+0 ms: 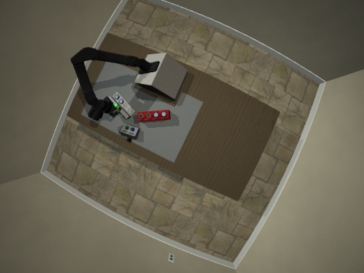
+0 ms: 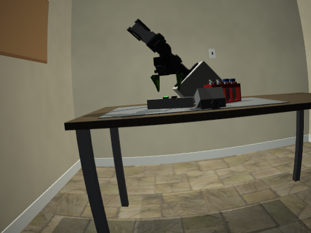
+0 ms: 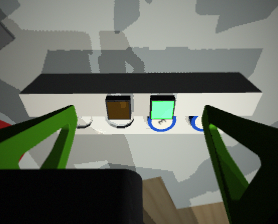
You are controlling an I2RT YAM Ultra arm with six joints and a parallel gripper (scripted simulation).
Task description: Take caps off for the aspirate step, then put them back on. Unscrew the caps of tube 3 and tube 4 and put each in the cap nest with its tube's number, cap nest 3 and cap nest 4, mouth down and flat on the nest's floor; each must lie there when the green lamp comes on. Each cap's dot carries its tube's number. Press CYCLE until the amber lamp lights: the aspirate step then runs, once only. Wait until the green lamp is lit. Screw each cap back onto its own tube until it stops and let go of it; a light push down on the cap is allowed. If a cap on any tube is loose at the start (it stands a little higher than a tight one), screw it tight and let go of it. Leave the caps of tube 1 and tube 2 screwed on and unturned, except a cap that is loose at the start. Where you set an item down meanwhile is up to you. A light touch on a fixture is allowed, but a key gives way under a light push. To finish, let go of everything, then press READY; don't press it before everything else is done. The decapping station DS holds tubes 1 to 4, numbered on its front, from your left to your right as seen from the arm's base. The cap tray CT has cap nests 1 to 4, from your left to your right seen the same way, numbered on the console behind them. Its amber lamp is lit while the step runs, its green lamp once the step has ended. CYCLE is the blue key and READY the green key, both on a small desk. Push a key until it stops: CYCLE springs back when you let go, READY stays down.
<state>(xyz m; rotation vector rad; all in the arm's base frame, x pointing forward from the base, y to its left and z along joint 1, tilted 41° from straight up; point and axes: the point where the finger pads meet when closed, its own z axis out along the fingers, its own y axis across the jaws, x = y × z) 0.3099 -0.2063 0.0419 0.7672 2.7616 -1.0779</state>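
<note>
My gripper is now 70 mm above the cap 3 and 60 mm past it. The rest, counted from my hand: blue key (170 mm to the left, 110 mm ahead, 20 mm below); then cap 4 (90 mm behind, 70 mm below, 40 mm to the right); then green key (130 mm to the left, 110 mm ahead, 20 mm below).
</note>
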